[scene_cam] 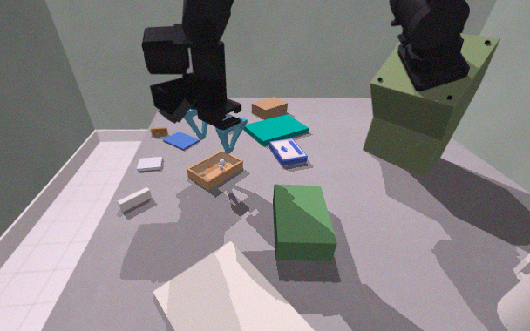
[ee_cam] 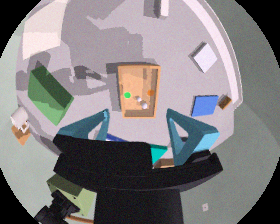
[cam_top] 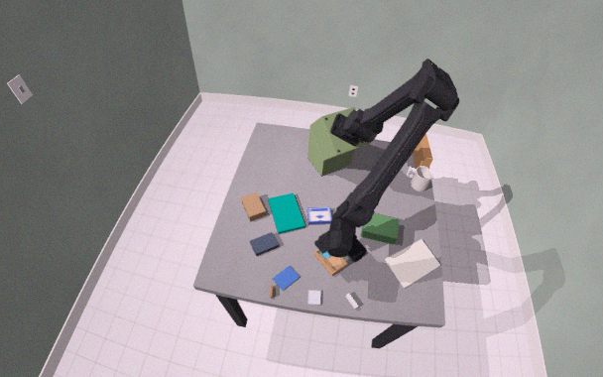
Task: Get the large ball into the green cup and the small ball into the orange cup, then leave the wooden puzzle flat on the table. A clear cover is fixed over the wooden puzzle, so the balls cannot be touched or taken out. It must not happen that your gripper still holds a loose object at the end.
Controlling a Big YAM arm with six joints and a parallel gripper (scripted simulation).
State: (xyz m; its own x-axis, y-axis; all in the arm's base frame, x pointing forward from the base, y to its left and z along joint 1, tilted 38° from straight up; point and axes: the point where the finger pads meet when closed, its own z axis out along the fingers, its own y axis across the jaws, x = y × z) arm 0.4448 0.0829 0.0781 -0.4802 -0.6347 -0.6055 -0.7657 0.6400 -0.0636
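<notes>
The wooden puzzle is 70 mm below my hand. From my hand the other things lie so: teal slab (230 mm to the right, 120 mm behind, 70 mm below); then green block (190 mm behind, 140 mm to the left, 60 mm below); then blue tile (130 mm ahead, 120 mm to the right, 80 mm below).
</notes>
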